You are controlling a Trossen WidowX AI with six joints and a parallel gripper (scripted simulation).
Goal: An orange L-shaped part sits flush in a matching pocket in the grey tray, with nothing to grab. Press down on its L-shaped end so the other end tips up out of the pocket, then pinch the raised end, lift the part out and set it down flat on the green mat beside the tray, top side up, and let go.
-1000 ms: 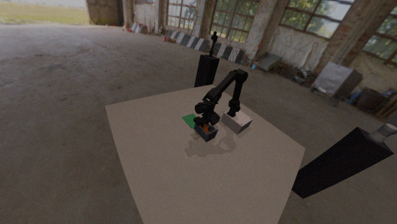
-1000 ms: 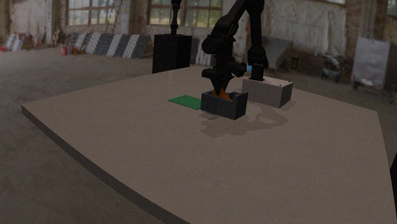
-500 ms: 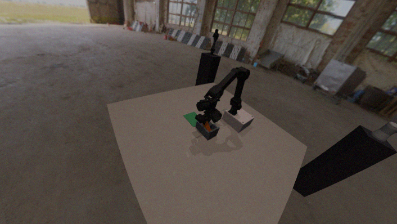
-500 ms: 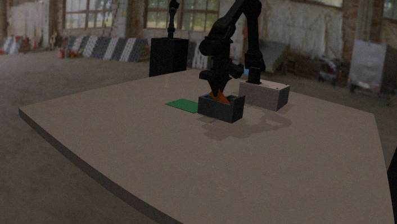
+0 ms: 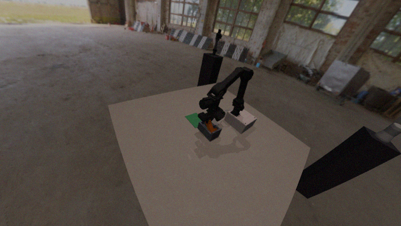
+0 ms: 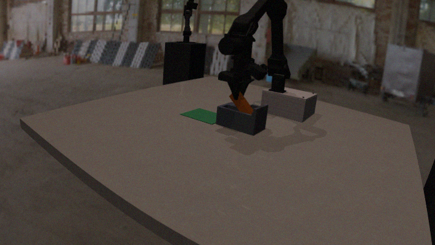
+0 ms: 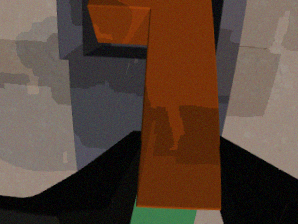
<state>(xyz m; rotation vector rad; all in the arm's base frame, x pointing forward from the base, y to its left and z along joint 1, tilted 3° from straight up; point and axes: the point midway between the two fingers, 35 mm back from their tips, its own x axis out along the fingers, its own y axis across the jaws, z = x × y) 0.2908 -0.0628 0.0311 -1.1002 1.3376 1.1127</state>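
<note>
Now: gripper tip 30 mm past the green mat, 140 mm to the left of it and 110 mm above it. The rest, counted from my gripper tip: orange L-shaped part 10 mm behind, 30 mm to the left, 30 mm below.
</note>
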